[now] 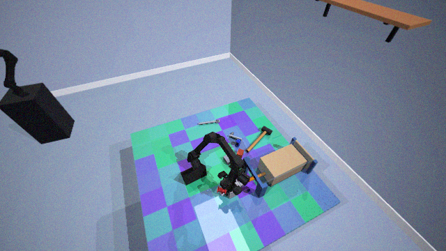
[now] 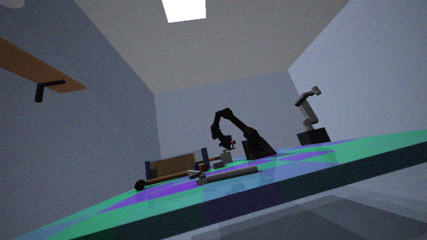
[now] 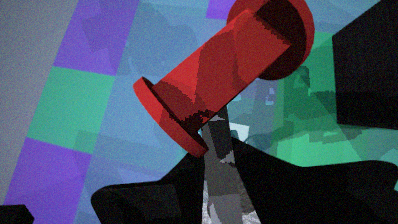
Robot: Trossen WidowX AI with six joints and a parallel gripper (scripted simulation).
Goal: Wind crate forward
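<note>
My gripper tip is 2 cm below the red-knobbed crank handle. Round my gripper tip: blue steel frame (22 cm ahead, 4 cm to the left, 1 cm above); dark red knob (5 cm above, 3 cm behind, 1 cm to the right); grey hand winch (7 cm below, 5 cm ahead, 1 cm to the left).
</note>
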